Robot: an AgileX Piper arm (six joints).
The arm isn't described. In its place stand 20 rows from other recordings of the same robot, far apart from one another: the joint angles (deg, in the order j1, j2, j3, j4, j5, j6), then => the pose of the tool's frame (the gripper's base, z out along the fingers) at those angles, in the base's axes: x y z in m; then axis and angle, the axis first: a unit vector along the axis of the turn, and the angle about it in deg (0 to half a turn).
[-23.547 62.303 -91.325 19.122 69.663 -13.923] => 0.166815 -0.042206 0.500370 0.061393 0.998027 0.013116 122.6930
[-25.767 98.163 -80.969 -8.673 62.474 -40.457] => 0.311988 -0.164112 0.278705 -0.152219 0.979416 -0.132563 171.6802
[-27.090 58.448 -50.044 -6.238 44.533 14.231] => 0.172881 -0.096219 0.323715 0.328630 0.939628 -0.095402 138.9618
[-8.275 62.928 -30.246 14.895 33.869 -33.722] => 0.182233 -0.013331 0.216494 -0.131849 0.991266 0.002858 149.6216
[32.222 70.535 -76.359 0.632 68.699 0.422] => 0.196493 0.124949 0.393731 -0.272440 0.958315 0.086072 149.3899
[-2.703 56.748 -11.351 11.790 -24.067 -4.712] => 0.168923 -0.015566 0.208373 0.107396 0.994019 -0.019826 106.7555
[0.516 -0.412 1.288 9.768 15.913 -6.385] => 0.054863 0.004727 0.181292 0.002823 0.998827 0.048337 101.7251
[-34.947 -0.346 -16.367 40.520 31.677 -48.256] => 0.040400 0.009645 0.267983 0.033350 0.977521 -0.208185 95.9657
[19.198 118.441 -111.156 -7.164 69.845 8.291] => 0.426423 0.137198 0.278935 -0.107277 0.993963 -0.023022 160.9937
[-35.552 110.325 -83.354 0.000 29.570 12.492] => 0.351190 -0.250983 0.229702 0.406102 0.911178 -0.069546 142.3501
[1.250 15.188 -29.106 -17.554 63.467 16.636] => 0.031810 -0.023867 0.276076 0.122229 0.987513 -0.099387 132.7447
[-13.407 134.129 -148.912 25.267 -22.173 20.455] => 0.504038 -0.135214 0.462097 0.562098 0.704095 0.433931 56.6496
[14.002 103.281 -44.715 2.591 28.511 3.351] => 0.272784 0.070047 0.110179 -0.073739 0.997025 0.022463 172.3837
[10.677 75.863 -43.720 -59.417 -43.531 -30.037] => 0.260133 0.103952 0.309707 -0.862463 0.429060 -0.268450 95.6303
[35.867 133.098 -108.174 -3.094 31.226 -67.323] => 0.424087 0.303474 0.167216 -0.789414 0.602784 -0.116088 143.3608
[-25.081 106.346 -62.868 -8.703 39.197 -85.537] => 0.309989 -0.154692 0.155910 -0.545233 0.829834 -0.118728 178.1074
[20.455 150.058 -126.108 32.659 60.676 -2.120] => 0.480434 0.224893 0.092189 -0.074386 0.960715 0.267384 174.8710
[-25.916 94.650 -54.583 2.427 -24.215 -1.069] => 0.330834 -0.162516 0.258091 0.236881 0.954231 -0.182564 103.2746
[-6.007 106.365 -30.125 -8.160 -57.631 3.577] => 0.305234 -0.021149 0.131048 -0.001742 0.999908 0.013463 103.7880
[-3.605 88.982 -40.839 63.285 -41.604 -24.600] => 0.295811 -0.072716 0.223888 0.496902 0.854876 -0.149249 108.8476
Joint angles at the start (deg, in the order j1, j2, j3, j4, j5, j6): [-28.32, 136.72, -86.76, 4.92, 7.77, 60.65]
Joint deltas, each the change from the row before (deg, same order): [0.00, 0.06, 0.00, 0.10, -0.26, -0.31]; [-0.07, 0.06, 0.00, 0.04, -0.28, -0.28]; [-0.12, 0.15, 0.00, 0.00, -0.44, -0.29]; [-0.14, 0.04, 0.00, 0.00, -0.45, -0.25]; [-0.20, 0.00, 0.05, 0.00, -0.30, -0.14]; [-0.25, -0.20, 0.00, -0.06, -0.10, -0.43]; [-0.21, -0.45, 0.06, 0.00, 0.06, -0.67]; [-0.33, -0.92, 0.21, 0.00, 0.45, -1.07]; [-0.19, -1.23, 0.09, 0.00, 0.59, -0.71]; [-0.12, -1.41, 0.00, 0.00, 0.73, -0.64]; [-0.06, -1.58, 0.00, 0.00, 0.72, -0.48]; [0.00, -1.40, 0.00, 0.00, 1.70, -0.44]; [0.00, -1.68, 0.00, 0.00, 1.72, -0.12]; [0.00, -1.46, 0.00, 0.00, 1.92, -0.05]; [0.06, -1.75, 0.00, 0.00, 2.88, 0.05]
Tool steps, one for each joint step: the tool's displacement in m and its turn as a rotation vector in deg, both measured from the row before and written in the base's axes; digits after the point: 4 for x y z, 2 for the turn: [0.0002, -0.0001, -0.0003, -0.21, -0.12, 0.16]; [0.0000, -0.0007, -0.0002, -0.25, -0.12, 0.11]; [-0.0002, -0.0011, -0.0008, -0.32, -0.16, 0.08]; [-0.0001, -0.0013, 0.0001, -0.36, -0.27, 0.03]; [-0.0007, -0.0016, 0.0001, -0.21, -0.17, -0.11]; [-0.0007, -0.0020, 0.0018, -0.43, -0.11, 0.12]; [-0.0007, -0.0016, 0.0035, -0.53, -0.09, 0.31]; [-0.0017, -0.0022, 0.0064, -0.70, 0.08, 0.52]; [-0.0007, -0.0014, 0.0093, -0.64, -0.28, 0.39]; [-0.0003, -0.0009, 0.0111, -0.67, -0.41, 0.41]; [-0.0002, -0.0004, 0.0125, -0.67, -0.61, 0.35]; [-0.0012, 0.0010, 0.0100, -0.03, 0.35, 0.44]; [-0.0014, 0.0011, 0.0123, 0.03, 0.02, 0.21]; [-0.0019, 0.0014, 0.0102, 0.28, 0.36, 0.17]; [-0.0029, 0.0027, 0.0116, 0.71, 0.88, 0.23]
